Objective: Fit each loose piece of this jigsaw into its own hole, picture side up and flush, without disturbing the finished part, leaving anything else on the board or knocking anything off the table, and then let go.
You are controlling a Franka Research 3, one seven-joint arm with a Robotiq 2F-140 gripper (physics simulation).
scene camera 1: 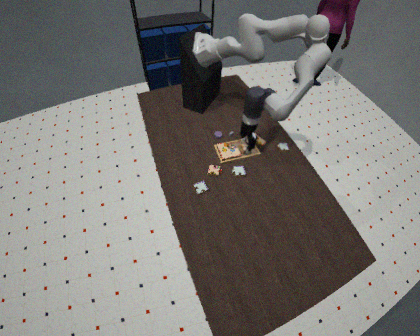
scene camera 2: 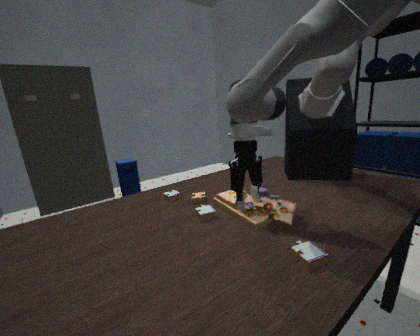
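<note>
The jigsaw board [scene camera 1: 240,158] [scene camera 2: 235,211] has a light wooden rim; its left part in scene camera 1 is filled with picture. A pictured piece [scene camera 1: 261,142] [scene camera 2: 284,210] lies tilted over the right end of the board. My gripper [scene camera 1: 251,144] [scene camera 2: 248,200] points down over the board, its fingers low around a pictured piece and shut on it; the fingers partly hide it. Three pale pieces lie off the board: one [scene camera 1: 283,146] [scene camera 2: 310,251], another [scene camera 1: 239,170] [scene camera 2: 205,210] and a third [scene camera 1: 201,187] [scene camera 2: 171,194]. A pictured piece [scene camera 1: 214,170] [scene camera 2: 198,195] lies near them.
A small purple disc [scene camera 1: 218,134] [scene camera 2: 263,191] and a small pale item [scene camera 1: 231,133] lie behind the board on the brown table [scene camera 1: 270,235] [scene camera 2: 125,260]. A tall black block [scene camera 1: 200,80] [scene camera 2: 320,150] stands at the table's far end.
</note>
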